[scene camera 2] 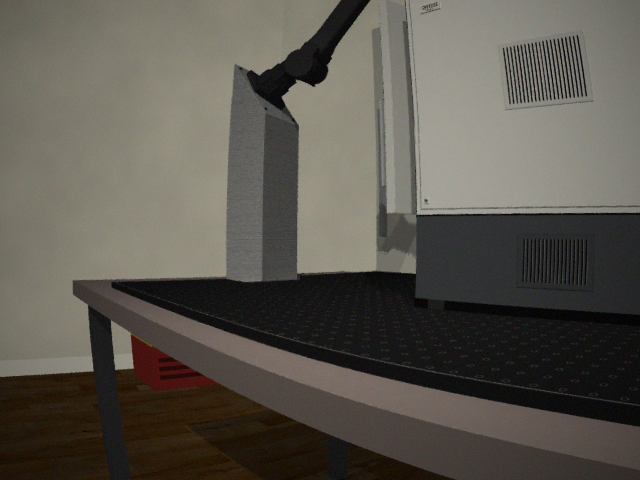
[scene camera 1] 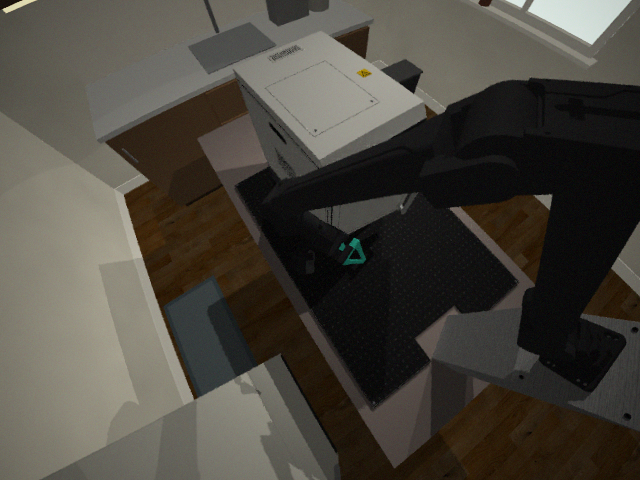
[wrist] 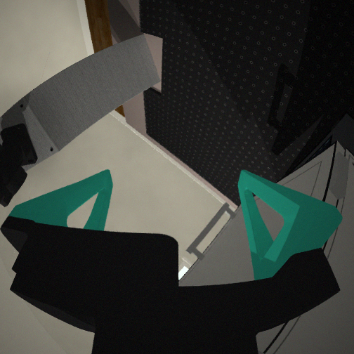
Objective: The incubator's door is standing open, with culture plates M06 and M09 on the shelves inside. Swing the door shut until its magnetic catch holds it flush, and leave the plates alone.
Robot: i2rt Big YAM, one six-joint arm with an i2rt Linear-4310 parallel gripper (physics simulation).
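Frame: origin at the arm's base, x ahead, y left, z up, level; centimetres.
Where they show: gripper, fingertip midpoint: (scene camera 1: 353,254); arm's base, origin of the base link: (scene camera 2: 263,91) (scene camera 1: 581,352).
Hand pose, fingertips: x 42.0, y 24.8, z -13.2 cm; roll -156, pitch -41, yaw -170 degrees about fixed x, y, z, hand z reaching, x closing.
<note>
Each offset is from my fingertips to the centre of the thing. "spot": to the spot under its first point. Level surfaces: height alone.
The incubator {dx +38.6, dy -12.5, dz -6.5 cm} (scene camera 1: 320,98) (scene camera 2: 465,149) is a large white cabinet with a dark base. Its pale door (scene camera 1: 382,209) (scene camera 2: 398,129) (wrist: 220,270) stands close to the cabinet front, largely hidden by my arm in scene view 1. In scene view 2 it stands out a little at the cabinet's left edge; I cannot tell whether it is flush. The door handle {spot: dx +8.8, dy -28.1, dz -9.7 cm} (scene camera 1: 404,204) (wrist: 210,230) is a grey bar. My gripper (scene camera 1: 353,252) (wrist: 175,176) is open and empty, with teal fingers. In the wrist view the right finger overlaps the door face; contact cannot be told. Plates M06 and M09 are hidden.
The black perforated mat {dz -34.0 cm} (scene camera 1: 413,268) (scene camera 2: 289,320) lies on the table (scene camera 1: 382,428) (scene camera 2: 289,408). The grey arm pedestal (scene camera 1: 480,335) (scene camera 2: 262,196) (wrist: 115,85) stands at the table's end. A side counter (scene camera 1: 139,93) stands beyond the incubator.
</note>
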